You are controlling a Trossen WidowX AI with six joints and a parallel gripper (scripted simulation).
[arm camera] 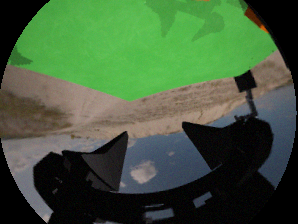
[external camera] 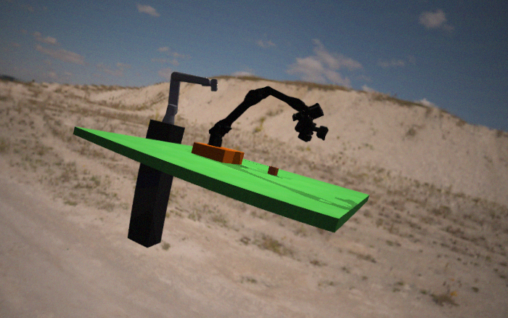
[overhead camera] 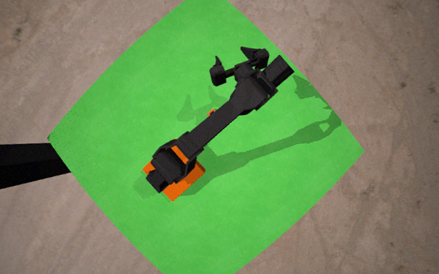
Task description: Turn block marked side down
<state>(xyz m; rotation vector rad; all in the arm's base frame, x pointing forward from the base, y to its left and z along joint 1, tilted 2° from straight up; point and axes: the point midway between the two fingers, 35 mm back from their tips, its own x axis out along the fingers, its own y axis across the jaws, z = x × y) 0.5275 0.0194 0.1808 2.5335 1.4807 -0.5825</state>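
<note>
My gripper tip is now 220 mm above the block, 180 mm past it and 60 mm to the left of it.
</note>
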